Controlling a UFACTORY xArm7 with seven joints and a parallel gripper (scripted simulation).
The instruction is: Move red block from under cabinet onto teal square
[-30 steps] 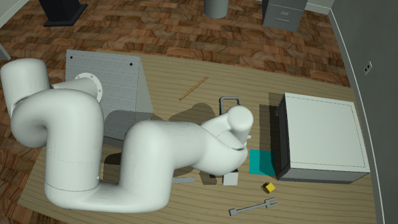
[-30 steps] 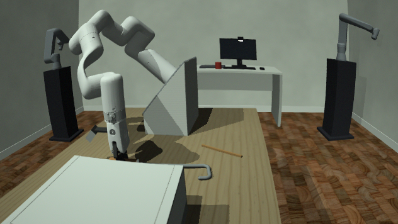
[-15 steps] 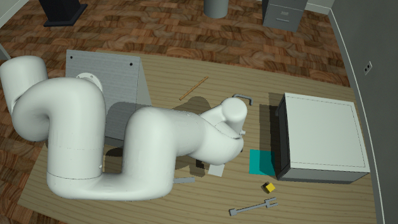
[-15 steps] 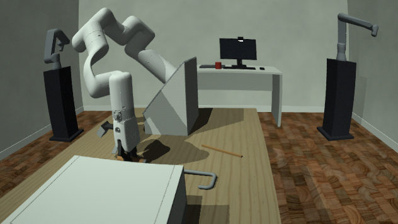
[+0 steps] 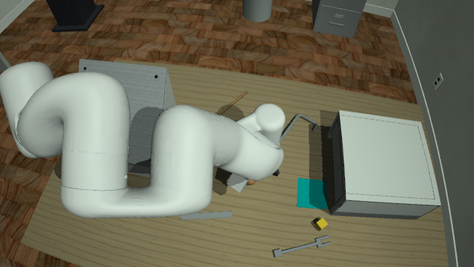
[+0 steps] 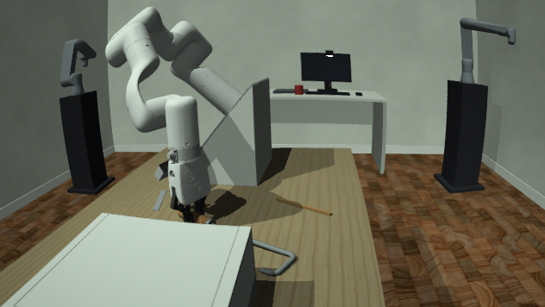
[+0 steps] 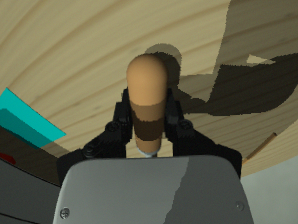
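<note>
Right now my hand is 180 mm short of the teal square, 50 mm to the left of it and 20 mm above it. From my hand the other things lie so: hook tool (90 mm ahead, 90 mm to the left, 10 mm below); then flat grey bar (140 mm behind, 150 mm to the right, 20 mm below); then yellow block (200 mm ahead, 160 mm to the right, 10 mm below).
</note>
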